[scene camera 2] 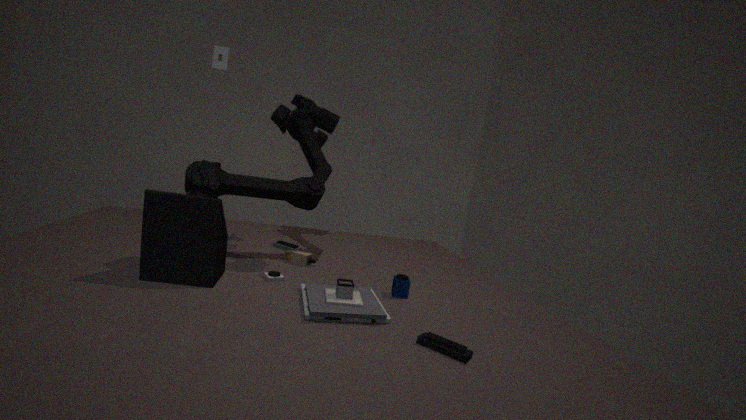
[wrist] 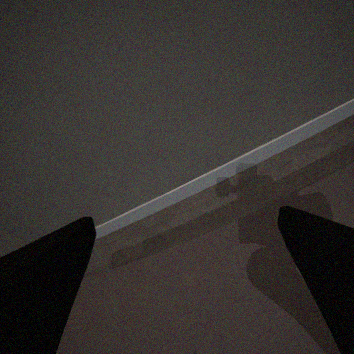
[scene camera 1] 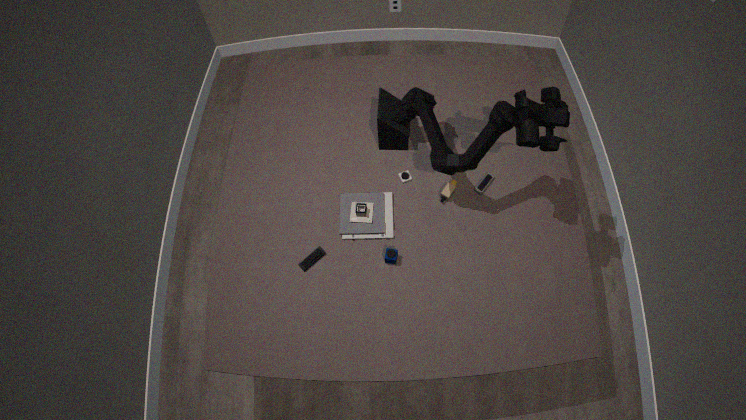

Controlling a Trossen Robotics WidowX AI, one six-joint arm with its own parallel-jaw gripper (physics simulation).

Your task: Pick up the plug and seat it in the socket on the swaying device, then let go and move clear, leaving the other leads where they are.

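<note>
The plug [scene camera 1: 448, 189] [scene camera 2: 299, 257], a cream block with a yellow end and a dark tip, lies on the floor right of the device in scene camera 1. The device is a grey slab [scene camera 1: 347, 225] [scene camera 2: 317, 309] on a white base. A small upright box-like socket [scene camera 1: 361, 209] [scene camera 2: 344, 290] with a dark-rimmed opening stands on its pale square plate. My gripper [scene camera 1: 561, 118] [wrist: 186, 221] is open and empty, raised high at the right in scene camera 1, well away from the plug. The plug and the device do not show in the wrist view.
A dark, light-edged piece [scene camera 1: 484, 183] [scene camera 2: 286, 245] lies near the plug. A white square with a black disc [scene camera 1: 405, 176] [scene camera 2: 273, 274], a blue block [scene camera 1: 391, 255] [scene camera 2: 400, 286] and a black bar [scene camera 1: 312, 259] [scene camera 2: 444, 346] lie around the device. Walls bound the floor.
</note>
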